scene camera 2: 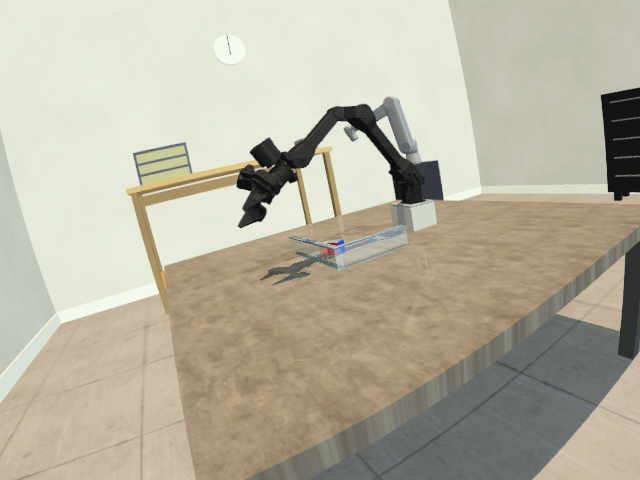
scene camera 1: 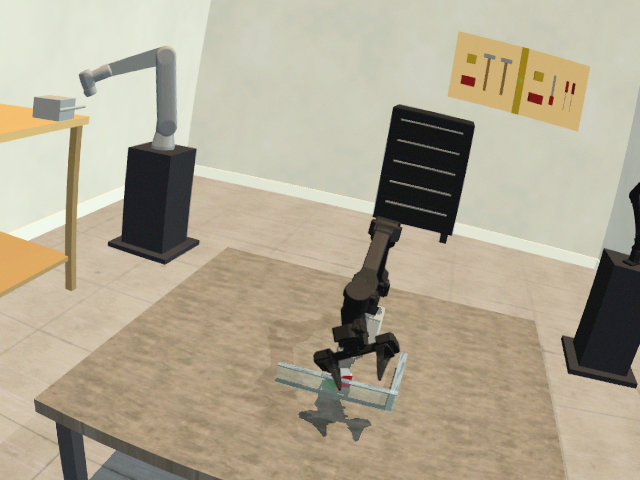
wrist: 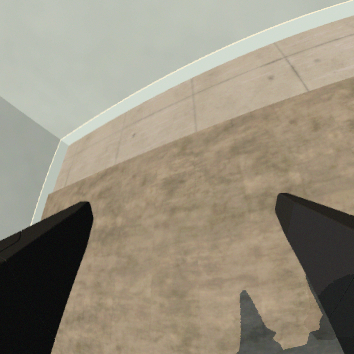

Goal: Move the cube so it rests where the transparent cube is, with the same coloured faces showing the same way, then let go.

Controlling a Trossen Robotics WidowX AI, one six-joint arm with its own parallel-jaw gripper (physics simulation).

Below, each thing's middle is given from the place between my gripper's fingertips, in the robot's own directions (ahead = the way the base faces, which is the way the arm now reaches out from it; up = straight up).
I see the L-shaped glass wall (scene camera 1: 365,395) 31 cm behind my hand, 9 cm to the right of it and 15 cm below it.
